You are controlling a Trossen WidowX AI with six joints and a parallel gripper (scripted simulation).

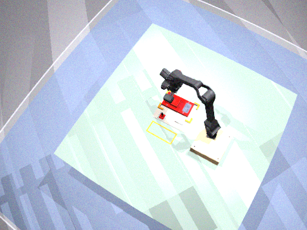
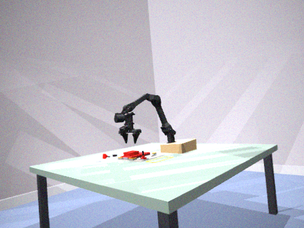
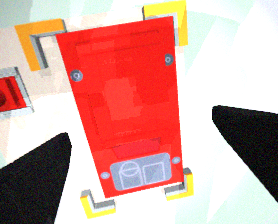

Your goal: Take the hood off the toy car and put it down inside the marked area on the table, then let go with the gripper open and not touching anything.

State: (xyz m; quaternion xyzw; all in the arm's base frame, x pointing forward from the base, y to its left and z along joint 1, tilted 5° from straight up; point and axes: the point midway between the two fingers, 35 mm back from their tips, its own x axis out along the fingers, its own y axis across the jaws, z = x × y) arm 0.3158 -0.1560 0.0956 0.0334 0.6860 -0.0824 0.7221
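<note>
The red hood lies 7 cm below my gripper tip. Also, from my gripper tip: grey wheel: 6 cm behind, 22 cm to the right, 10 cm below; pale disc: 14 cm ahead, 19 cm to the right, 11 cm below.
</note>
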